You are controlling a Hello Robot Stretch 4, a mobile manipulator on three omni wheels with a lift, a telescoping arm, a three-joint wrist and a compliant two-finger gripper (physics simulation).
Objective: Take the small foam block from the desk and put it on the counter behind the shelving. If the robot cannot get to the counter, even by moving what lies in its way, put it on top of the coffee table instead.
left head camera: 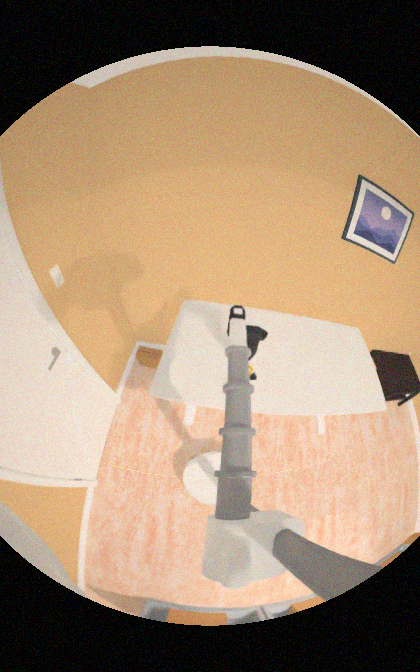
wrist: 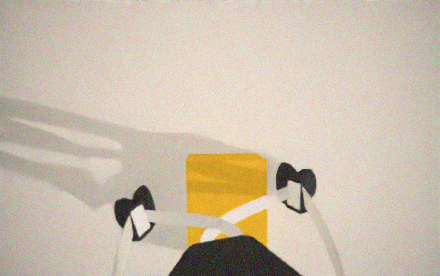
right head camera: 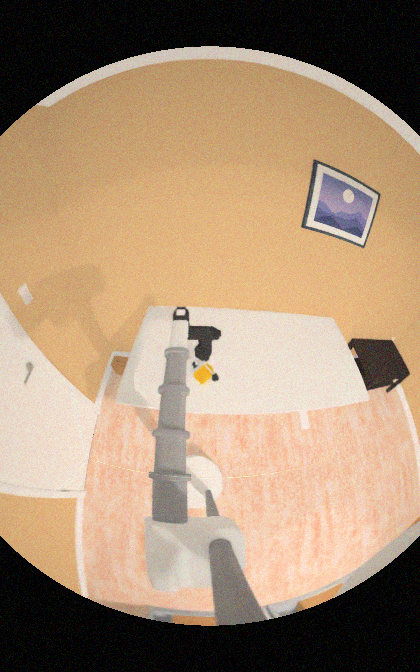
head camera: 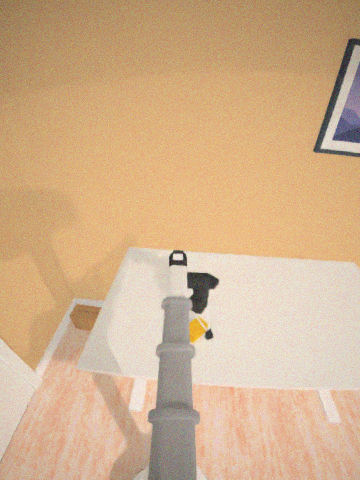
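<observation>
The foam block, yellow, lies on the white desk. My gripper is open, pointing down over the block. In the wrist view one black fingertip is left of the block and the other is right of it, with gaps on both sides. The fingers' shadow falls across the block and desk. The block's near end is hidden by the dark gripper body in the wrist view. The arm covers part of the gripper in the head view. The counter, shelving and coffee table cannot be made out.
A wall stands behind the desk, with a framed picture. A dark brown piece of furniture is right of the desk. A brown box is at its left. A white door is farther left.
</observation>
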